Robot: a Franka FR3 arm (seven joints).
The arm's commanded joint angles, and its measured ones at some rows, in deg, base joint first. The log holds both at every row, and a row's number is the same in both.
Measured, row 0: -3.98 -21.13 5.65 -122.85 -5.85 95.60 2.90
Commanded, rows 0 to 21: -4.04 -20.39 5.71 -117.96 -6.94 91.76 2.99; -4.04 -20.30 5.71 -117.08 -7.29 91.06 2.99; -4.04 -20.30 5.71 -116.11 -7.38 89.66 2.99; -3.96 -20.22 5.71 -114.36 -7.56 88.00 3.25; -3.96 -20.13 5.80 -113.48 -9.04 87.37 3.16; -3.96 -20.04 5.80 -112.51 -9.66 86.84 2.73; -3.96 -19.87 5.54 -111.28 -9.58 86.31 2.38; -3.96 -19.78 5.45 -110.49 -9.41 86.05 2.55; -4.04 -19.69 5.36 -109.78 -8.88 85.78 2.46; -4.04 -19.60 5.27 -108.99 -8.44 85.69 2.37; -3.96 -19.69 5.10 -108.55 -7.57 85.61 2.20; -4.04 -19.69 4.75 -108.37 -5.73 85.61 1.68; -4.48 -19.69 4.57 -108.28 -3.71 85.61 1.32; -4.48 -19.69 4.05 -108.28 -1.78 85.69 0.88; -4.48 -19.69 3.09 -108.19 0.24 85.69 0.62; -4.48 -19.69 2.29 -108.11 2.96 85.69 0.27; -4.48 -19.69 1.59 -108.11 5.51 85.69 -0.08; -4.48 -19.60 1.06 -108.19 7.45 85.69 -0.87; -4.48 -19.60 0.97 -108.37 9.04 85.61 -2.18; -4.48 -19.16 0.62 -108.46 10.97 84.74 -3.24; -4.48 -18.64 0.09 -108.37 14.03 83.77 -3.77; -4.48 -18.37 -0.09 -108.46 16.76 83.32 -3.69
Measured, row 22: -4.11 -20.20 0.60 -109.93 9.93 86.14 -1.78
